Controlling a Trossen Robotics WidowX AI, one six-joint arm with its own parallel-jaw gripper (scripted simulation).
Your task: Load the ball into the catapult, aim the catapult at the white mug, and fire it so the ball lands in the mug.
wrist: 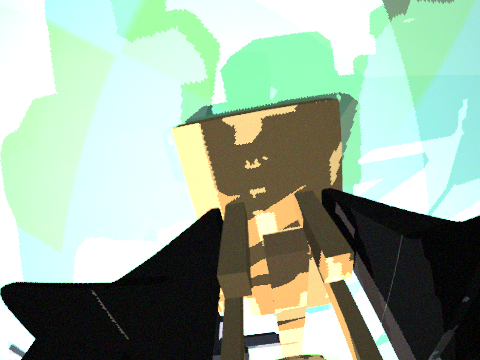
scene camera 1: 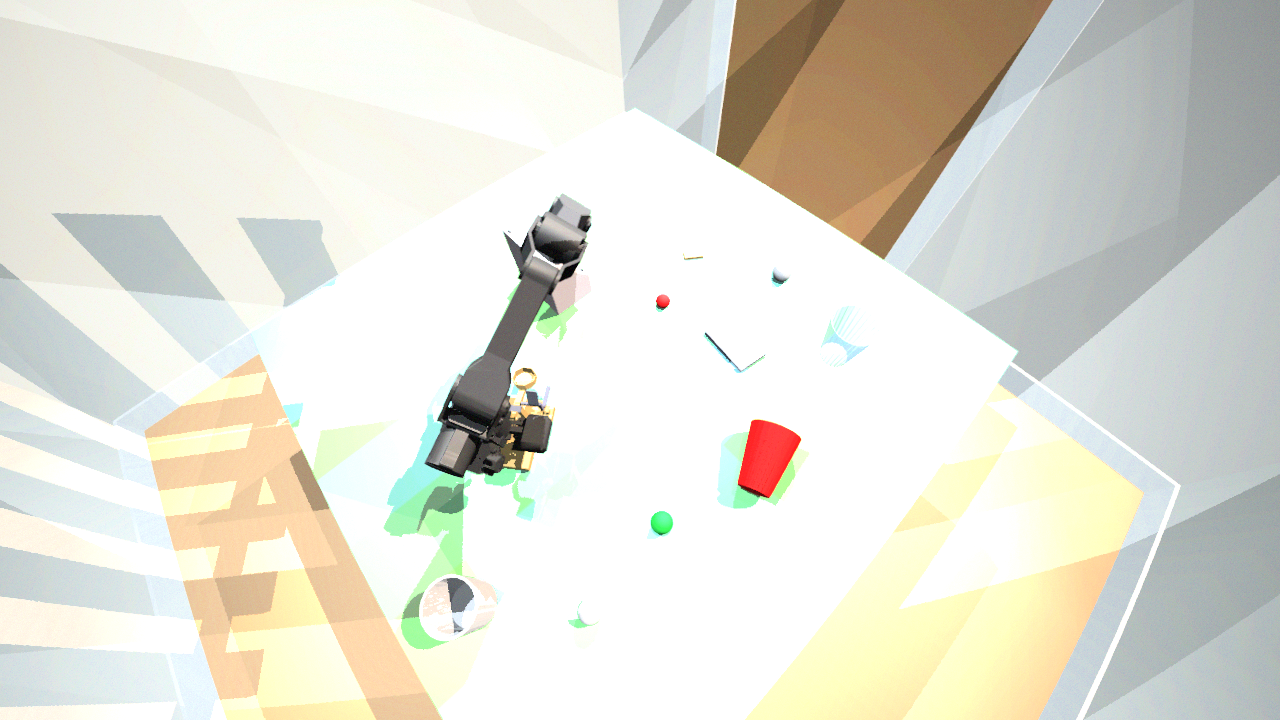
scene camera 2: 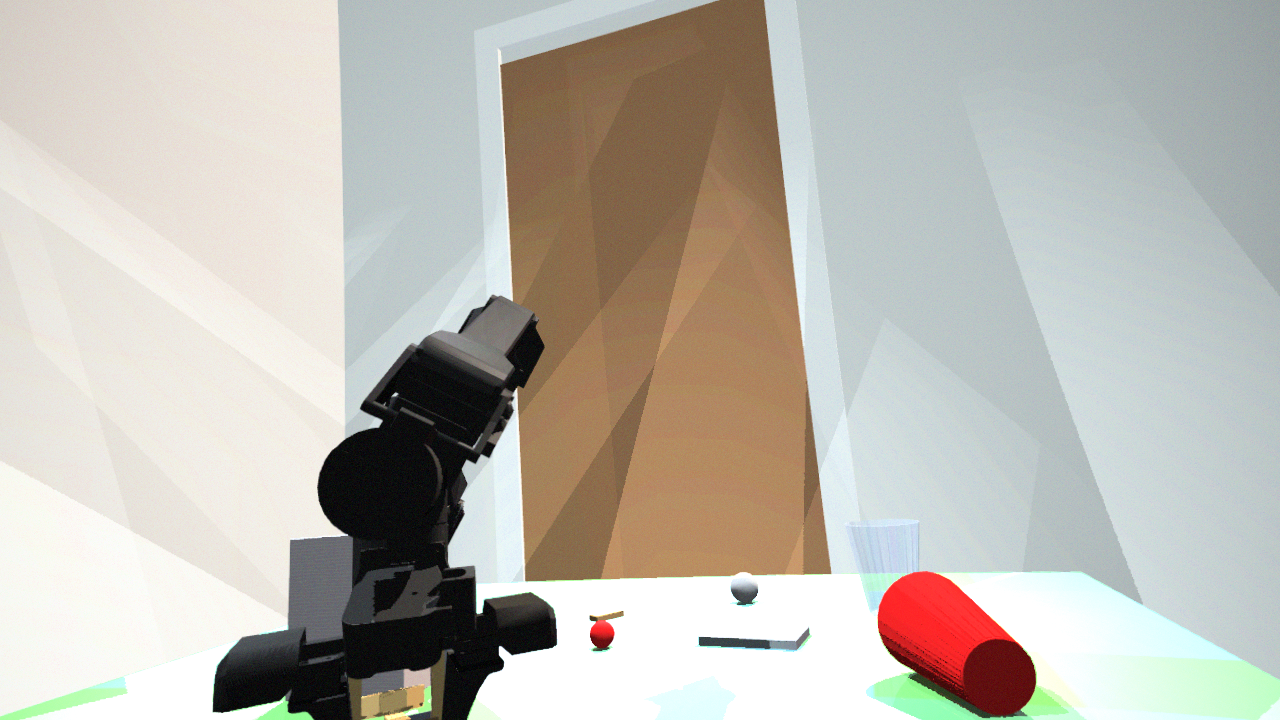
white mug: scene camera 1 454, 605; not seen in the wrist view (out of frame); not seen in scene camera 2 (out of frame)
red cup: scene camera 1; scene camera 2; not seen in the wrist view (out of frame)
clear glass: scene camera 1; scene camera 2; not seen in the wrist view (out of frame)
same spot on clear glass: point(scene camera 2: 884, 551) = point(scene camera 1: 836, 345)
same spot on red cup: point(scene camera 2: 927, 623) = point(scene camera 1: 750, 455)
